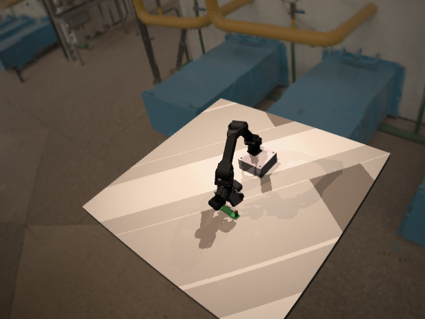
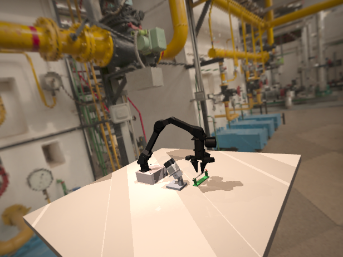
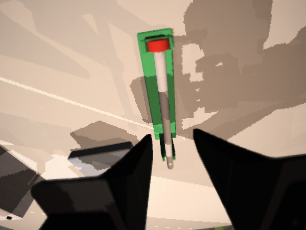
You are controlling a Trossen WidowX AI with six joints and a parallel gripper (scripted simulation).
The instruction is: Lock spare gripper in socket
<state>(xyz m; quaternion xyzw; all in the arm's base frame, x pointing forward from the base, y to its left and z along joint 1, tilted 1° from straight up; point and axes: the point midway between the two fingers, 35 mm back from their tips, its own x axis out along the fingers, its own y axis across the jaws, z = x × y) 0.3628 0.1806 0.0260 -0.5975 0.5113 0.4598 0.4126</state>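
Right now my gripper tip is 10 mm past the green cradle, 10 mm to the right of it and 40 mm above it. Round my gripper tip: grey mount: 80 mm behind, 120 mm to the right, 10 mm below; spare gripper: 100 mm behind, 120 mm to the right, 60 mm above.
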